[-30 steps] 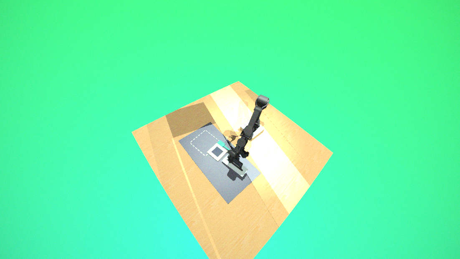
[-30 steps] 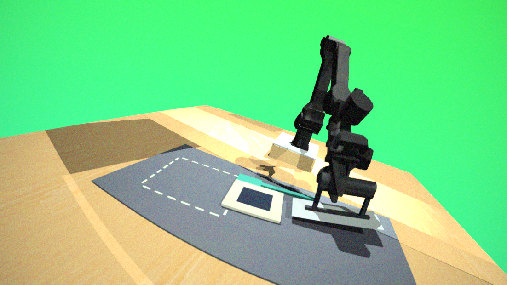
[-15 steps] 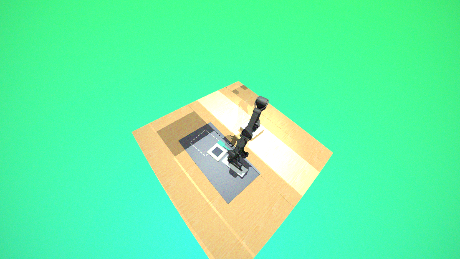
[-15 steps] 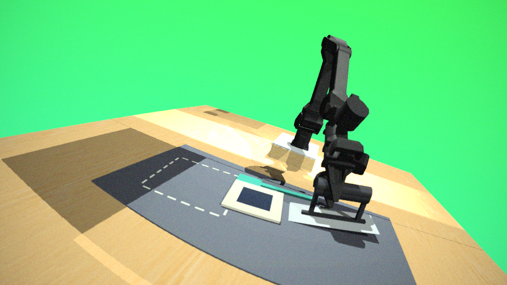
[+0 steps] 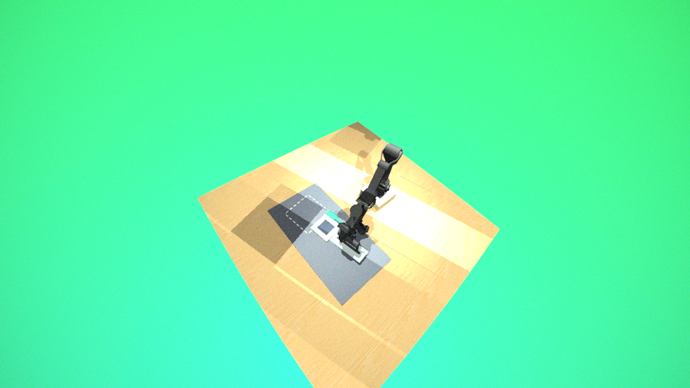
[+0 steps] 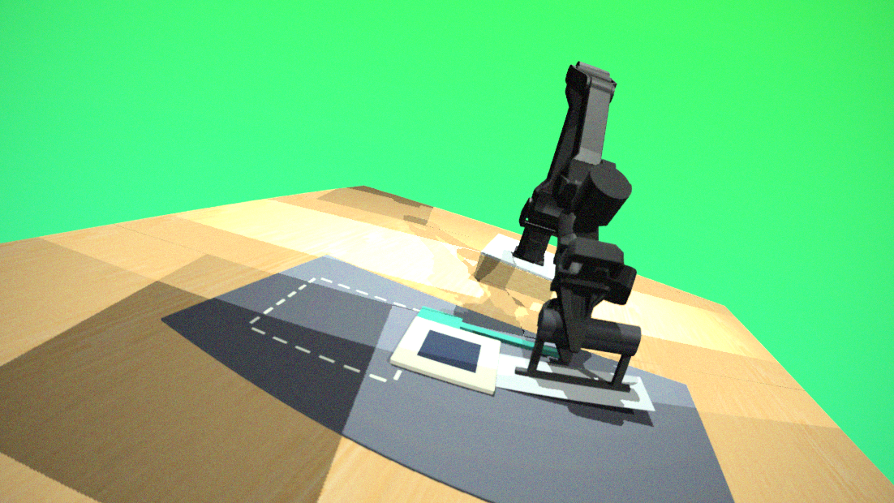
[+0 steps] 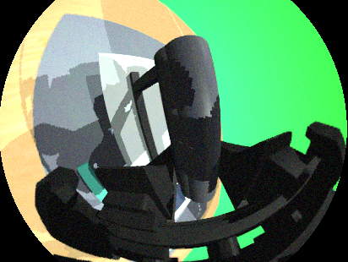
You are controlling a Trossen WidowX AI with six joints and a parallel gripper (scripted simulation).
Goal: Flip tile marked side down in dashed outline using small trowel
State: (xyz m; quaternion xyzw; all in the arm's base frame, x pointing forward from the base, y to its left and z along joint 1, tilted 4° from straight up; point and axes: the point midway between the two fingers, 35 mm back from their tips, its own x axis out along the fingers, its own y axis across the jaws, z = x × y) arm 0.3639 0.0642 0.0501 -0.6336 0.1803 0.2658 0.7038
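Right now the grey mat is 100 mm to the right of my gripper tip, 80 mm below it and 10 mm ahead of it. From my gripper tip the other things lie so: tile: 130 mm to the right, 50 mm below, 20 mm behind; then small trowel: 30 mm behind, 10 mm below; then thin teal strip: 120 mm to the right, 100 mm behind, 50 mm below.
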